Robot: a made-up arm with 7 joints. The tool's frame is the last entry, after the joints. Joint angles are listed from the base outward.
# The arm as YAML. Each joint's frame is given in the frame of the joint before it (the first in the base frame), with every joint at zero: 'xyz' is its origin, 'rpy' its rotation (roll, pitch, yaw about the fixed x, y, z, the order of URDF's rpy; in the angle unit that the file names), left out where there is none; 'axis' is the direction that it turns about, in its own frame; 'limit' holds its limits. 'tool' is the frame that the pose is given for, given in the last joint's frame.
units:
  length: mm
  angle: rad
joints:
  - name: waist
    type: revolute
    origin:
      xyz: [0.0, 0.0, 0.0]
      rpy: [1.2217, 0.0, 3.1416]
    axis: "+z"
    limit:
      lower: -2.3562
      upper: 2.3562
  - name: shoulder
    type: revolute
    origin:
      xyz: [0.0, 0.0, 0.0]
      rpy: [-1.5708, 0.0, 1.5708]
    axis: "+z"
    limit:
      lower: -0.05
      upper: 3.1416
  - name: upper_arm
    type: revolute
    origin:
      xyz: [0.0, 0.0, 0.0]
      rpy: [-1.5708, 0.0, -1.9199]
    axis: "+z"
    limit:
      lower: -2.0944
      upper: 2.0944
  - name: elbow
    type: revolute
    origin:
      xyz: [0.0, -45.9, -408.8]
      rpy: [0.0, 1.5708, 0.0]
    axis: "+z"
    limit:
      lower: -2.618
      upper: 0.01
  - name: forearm
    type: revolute
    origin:
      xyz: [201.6, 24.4, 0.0]
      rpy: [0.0, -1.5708, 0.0]
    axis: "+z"
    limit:
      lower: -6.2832
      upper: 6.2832
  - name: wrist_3
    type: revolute
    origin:
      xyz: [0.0, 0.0, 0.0]
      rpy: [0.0, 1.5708, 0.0]
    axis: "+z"
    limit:
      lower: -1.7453
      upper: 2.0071
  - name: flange
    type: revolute
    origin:
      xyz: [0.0, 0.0, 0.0]
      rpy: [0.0, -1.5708, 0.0]
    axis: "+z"
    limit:
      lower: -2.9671
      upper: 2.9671
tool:
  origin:
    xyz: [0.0, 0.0, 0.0]
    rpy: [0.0, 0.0, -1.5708]
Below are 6 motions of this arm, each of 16 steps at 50 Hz.
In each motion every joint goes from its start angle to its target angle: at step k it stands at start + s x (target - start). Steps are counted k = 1, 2, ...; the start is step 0. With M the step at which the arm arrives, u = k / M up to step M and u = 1 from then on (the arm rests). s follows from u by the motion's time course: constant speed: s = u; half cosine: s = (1 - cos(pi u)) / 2; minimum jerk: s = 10 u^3 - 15 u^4 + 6 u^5.
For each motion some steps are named. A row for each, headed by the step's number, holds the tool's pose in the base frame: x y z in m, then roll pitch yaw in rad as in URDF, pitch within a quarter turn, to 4 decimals.
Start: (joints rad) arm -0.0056 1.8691 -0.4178 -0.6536 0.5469 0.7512 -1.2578
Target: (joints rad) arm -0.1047 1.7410 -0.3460 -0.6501 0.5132 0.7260 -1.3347
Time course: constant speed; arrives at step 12
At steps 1, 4, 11, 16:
1: 0.1379 0.5760 0.1102 1.4551 1.2205 0.0440
4: 0.1417 0.5774 0.0974 1.3717 1.2055 -0.0548
11: 0.1531 0.5789 0.0679 1.2138 1.1608 -0.2522
16: 0.1550 0.5789 0.0638 1.1952 1.1535 -0.2768

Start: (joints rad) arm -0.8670 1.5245 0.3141 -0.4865 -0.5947 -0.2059 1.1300
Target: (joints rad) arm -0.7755 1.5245 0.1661 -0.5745 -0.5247 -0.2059 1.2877
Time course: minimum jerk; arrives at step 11
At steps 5, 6, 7, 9, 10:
5: 0.2299 0.5436 0.1490 2.9454 -0.9879 -2.1582
6: 0.2328 0.5424 0.1462 2.9308 -0.9973 -2.1670
7: 0.2356 0.5413 0.1433 2.9173 -1.0073 -2.1756
9: 0.2393 0.5399 0.1391 2.8996 -1.0224 -2.1875
10: 0.2400 0.5396 0.1383 2.8964 -1.0254 -2.1897

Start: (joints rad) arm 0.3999 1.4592 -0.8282 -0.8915 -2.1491 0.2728 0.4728
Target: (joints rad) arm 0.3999 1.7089 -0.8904 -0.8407 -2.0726 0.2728 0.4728
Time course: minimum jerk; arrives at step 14
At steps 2, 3, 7, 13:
2: -0.0267 0.5438 -0.2149 -0.5658 0.5054 3.1037
3: -0.0254 0.5464 -0.2090 -0.5790 0.5023 3.0965
7: -0.0123 0.5672 -0.1522 -0.7009 0.4717 3.0313
13: 0.0051 0.5835 -0.0842 -0.8393 0.4325 2.9609

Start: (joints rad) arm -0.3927 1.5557 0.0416 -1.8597 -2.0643 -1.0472 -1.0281
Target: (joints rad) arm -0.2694 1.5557 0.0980 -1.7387 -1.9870 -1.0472 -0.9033
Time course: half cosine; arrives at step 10
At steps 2, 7, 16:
2: 0.2745 0.3429 0.1002 -1.0805 -0.0815 1.6892
7: 0.2718 0.3680 0.0879 -1.0032 0.0637 1.8206
16: 0.2704 0.3755 0.0843 -0.9786 0.1038 1.8633

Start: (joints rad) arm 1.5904 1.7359 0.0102 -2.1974 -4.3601 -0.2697 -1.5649
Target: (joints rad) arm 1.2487 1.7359 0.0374 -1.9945 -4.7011 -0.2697 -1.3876
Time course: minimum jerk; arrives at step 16
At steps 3, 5, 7, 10, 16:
3: -0.0552 0.3655 -0.1057 0.2431 -0.2838 -1.0568
5: -0.0451 0.3717 -0.1085 0.3003 -0.2856 -1.1084
7: -0.0287 0.3810 -0.1116 0.3890 -0.2813 -1.1869
10: 0.0000 0.3958 -0.1137 0.5337 -0.2560 -1.3100
16: 0.0238 0.4068 -0.1122 0.6453 -0.2206 -1.3995

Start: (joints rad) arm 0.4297 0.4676 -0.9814 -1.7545 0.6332 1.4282 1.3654
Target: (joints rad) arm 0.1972 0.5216 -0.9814 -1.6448 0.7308 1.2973 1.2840
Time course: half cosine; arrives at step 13
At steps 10, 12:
10: 0.0352 0.0312 -0.4820 0.1169 0.5953 0.6137
12: 0.0464 0.0349 -0.4829 0.1004 0.5787 0.6006

